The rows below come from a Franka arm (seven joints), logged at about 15 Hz.
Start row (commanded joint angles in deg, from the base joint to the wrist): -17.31, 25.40, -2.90, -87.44, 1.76, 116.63, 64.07
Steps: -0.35, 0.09, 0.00, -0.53, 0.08, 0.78, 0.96; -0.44, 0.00, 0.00, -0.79, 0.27, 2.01, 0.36; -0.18, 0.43, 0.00, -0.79, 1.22, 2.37, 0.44; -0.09, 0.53, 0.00, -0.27, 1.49, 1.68, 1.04; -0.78, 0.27, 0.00, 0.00, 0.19, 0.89, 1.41; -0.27, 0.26, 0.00, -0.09, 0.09, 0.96, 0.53; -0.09, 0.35, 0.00, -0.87, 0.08, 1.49, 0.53; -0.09, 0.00, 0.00, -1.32, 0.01, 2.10, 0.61; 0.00, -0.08, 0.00, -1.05, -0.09, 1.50, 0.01; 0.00, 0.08, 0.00, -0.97, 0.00, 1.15, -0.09; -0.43, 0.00, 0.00, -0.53, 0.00, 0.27, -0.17; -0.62, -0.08, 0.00, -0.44, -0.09, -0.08, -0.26; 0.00, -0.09, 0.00, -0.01, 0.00, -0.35, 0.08; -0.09, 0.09, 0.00, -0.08, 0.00, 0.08, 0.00; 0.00, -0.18, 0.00, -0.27, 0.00, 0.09, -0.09; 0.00, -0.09, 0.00, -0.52, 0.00, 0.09, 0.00; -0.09, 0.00, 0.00, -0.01, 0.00, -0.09, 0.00; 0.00, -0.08, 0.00, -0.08, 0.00, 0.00, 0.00; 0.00, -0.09, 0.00, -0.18, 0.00, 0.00, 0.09
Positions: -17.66, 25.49, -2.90, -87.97, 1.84, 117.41, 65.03; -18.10, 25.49, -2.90, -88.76, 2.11, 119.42, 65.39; -18.28, 25.92, -2.90, -89.55, 3.33, 121.79, 65.83; -18.37, 26.45, -2.90, -89.82, 4.82, 123.47, 66.87; -19.15, 26.72, -2.90, -89.82, 5.01, 124.36, 68.28; -19.42, 26.98, -2.90, -89.91, 5.10, 125.32, 68.81; -19.51, 27.33, -2.90, -90.78, 5.18, 126.81, 69.34; -19.60, 27.33, -2.90, -92.10, 5.19, 128.91, 69.95; -19.60, 27.25, -2.90, -93.15, 5.10, 130.41, 69.96; -19.60, 27.33, -2.90, -94.12, 5.10, 131.56, 69.87; -20.03, 27.33, -2.90, -94.65, 5.10, 131.83, 69.70; -20.65, 27.25, -2.90, -95.09, 5.01, 131.75, 69.44; -20.65, 27.16, -2.90, -95.10, 5.01, 131.40, 69.52; -20.74, 27.25, -2.90, -95.18, 5.01, 131.48, 69.52; -20.74, 27.07, -2.90, -95.45, 5.01, 131.57, 69.43; -20.74, 26.98, -2.90, -95.97, 5.01, 131.66, 69.43; -20.83, 26.98, -2.90, -95.98, 5.01, 131.57, 69.43; -20.83, 26.90, -2.90, -96.06, 5.01, 131.57, 69.43; -20.83, 26.81, -2.90, -96.24, 5.01, 131.57, 69.52
